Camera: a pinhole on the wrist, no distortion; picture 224 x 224 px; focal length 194.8 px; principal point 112.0 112.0 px. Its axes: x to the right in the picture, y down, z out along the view. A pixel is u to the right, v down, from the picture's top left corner.
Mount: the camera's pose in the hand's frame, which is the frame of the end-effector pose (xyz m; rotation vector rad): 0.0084 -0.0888 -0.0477 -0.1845 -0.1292 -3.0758
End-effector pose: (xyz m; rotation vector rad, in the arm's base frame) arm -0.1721 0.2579 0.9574 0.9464 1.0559 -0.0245
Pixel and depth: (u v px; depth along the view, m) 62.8 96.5 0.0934
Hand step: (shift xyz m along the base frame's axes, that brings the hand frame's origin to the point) 0.0207 -0.0554 -0.0719
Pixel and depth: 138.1 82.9 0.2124
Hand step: 0.1026 -0.1334 -0.0035
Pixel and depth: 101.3 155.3 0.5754
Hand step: 0.3722 -0.4098 -0.1119
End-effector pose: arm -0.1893 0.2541 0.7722 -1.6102 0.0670 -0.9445
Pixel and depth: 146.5 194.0 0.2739
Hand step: 0.0614 0.2442 0.1632
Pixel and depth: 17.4 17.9 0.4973
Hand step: 0.5222 0.1046 -0.0058
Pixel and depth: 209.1 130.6 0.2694
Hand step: 0.0372 0.2665 0.0435
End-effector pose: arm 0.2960 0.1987 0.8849 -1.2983 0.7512 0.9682
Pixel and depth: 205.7 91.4 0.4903
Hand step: -0.0982 0.4288 0.2218
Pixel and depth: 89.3 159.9 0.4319
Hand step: 0.1628 0.3952 0.0193
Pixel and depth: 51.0 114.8 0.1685
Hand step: 0.0934 0.1240 -0.0234
